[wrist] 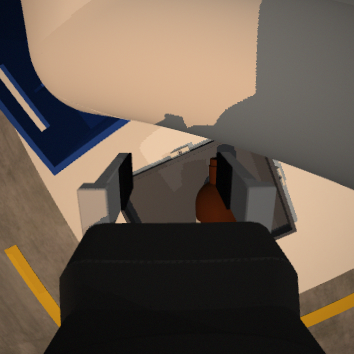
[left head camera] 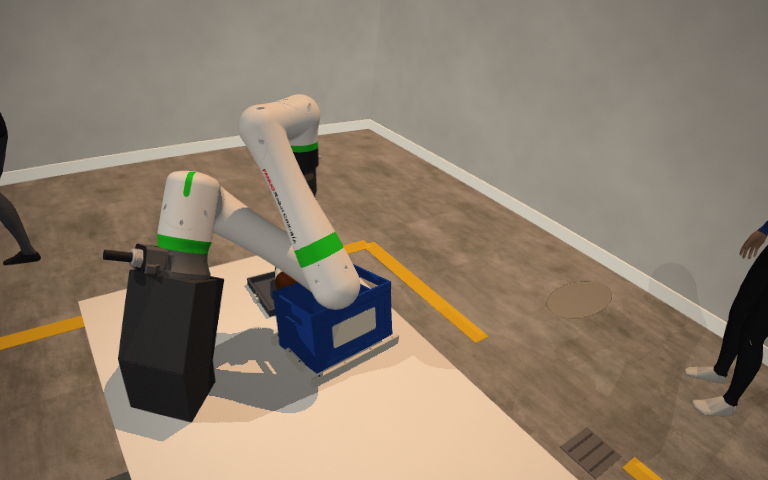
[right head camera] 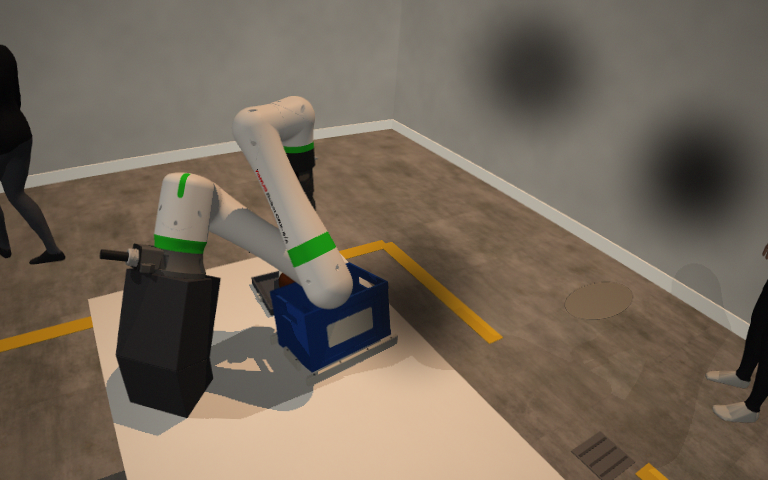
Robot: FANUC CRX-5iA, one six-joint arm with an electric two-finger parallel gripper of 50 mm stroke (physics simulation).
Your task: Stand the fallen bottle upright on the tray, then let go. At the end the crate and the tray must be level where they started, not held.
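Pixels of known places: gripper, fingertip midpoint: [wrist: 174,169]; arm's base, link origin: [left head camera: 179,274] [right head camera: 175,273].
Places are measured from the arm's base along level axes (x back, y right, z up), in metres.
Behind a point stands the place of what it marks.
The brown bottle [left head camera: 283,280] @[x -0.359, y -0.165, z -0.235 m] [right head camera: 284,279] @[x -0.357, y -0.170, z -0.235 m] [wrist: 212,202] @[x -0.386, y -0.163, z -0.230 m] lies on its side on the dark tray [left head camera: 262,281] @[x -0.333, y -0.272, z -0.298 m] [right head camera: 265,283] @[x -0.323, y -0.261, z -0.299 m] [wrist: 162,197] @[x -0.462, y -0.145, z -0.298 m]. In the wrist view its neck points to the top of the picture, and the right finger and the gripper body hide part of it. The blue crate [left head camera: 295,335] @[x -0.259, y 0.115, z -0.208 m] [right head camera: 292,332] @[x -0.260, y 0.119, z -0.198 m] [wrist: 55,152] @[x -0.512, y -0.010, z -0.151 m] stands level beside the tray; the arm covers part of its top. My gripper [wrist: 174,169] @[x -0.382, y -0.063, z -0.026 m] is open with nothing between its fingers, and hangs above the tray, with the bottle towards the right finger. In both head views the arm partly hides the gripper.
The arm's white link [left head camera: 308,226] @[x -0.284, y 0.127, z 0.128 m] [right head camera: 300,226] @[x -0.286, y 0.128, z 0.129 m] [wrist: 150,65] @[x -0.366, y -0.004, z -0.018 m] passes over the crate. The black robot pedestal [left head camera: 164,339] @[x 0.081, y 0.124, z -0.078 m] [right head camera: 161,339] @[x 0.077, y 0.131, z -0.083 m] stands at the left of the pale table top [left head camera: 396,430] @[x -0.363, y 0.454, z -0.304 m] [right head camera: 385,430] @[x -0.358, y 0.450, z -0.304 m]. Metal strips run along the crate's base. People stand off the table at both sides.
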